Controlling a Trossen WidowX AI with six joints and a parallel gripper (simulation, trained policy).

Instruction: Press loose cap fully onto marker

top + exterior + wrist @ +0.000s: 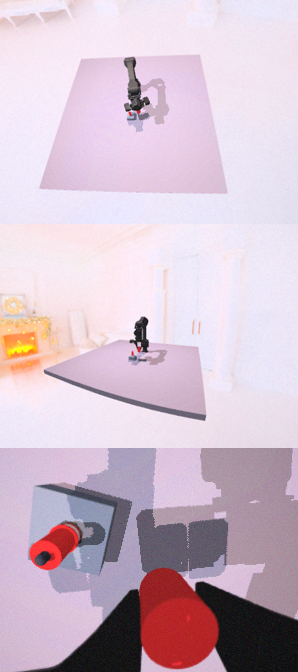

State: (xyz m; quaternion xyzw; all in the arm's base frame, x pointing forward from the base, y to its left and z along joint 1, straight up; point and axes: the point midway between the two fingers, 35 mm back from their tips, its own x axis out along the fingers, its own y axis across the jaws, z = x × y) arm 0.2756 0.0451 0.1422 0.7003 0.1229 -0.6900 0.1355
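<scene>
The holder block lies 10 mm ahead of my gripper tip, 70 mm to the right of it and 90 mm below it. From my gripper tip the other things lie so: red cap 10 mm above.
</scene>
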